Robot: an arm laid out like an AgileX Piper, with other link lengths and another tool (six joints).
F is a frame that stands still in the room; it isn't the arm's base.
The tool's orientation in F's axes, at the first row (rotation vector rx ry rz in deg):
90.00, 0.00, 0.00
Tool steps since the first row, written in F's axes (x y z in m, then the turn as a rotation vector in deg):
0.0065, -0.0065, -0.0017, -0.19, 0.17, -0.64
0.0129, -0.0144, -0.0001, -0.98, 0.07, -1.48
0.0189, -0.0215, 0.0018, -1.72, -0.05, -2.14
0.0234, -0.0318, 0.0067, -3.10, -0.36, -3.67
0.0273, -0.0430, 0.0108, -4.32, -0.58, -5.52
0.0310, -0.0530, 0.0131, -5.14, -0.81, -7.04
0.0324, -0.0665, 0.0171, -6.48, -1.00, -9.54
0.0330, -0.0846, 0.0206, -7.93, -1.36, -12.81
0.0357, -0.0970, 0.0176, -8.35, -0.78, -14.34
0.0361, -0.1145, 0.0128, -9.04, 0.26, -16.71
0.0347, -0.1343, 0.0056, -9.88, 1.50, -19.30
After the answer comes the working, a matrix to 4 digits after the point.
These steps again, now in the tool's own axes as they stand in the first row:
0.0065, -0.0017, 0.0065, -0.19, -0.64, -0.17
0.0129, -0.0001, 0.0144, -0.98, -1.48, -0.07
0.0189, 0.0018, 0.0215, -1.72, -2.14, 0.05
0.0234, 0.0067, 0.0318, -3.10, -3.67, 0.36
0.0273, 0.0108, 0.0430, -4.32, -5.52, 0.58
0.0310, 0.0131, 0.0530, -5.14, -7.04, 0.81
0.0324, 0.0171, 0.0665, -6.48, -9.54, 1.00
0.0330, 0.0206, 0.0846, -7.93, -12.81, 1.36
0.0357, 0.0176, 0.0970, -8.35, -14.34, 0.78
0.0361, 0.0128, 0.1145, -9.04, -16.71, -0.26
0.0347, 0.0056, 0.1343, -9.88, -19.30, -1.50

The tool's axes in the first row as the columns of a matrix, in F's axes (rounded; the answer above uses it unrounded):
1.0000, 0.0000, 0.0000
0.0000, 0.0000, -1.0000
0.0000, 1.0000, 0.0000

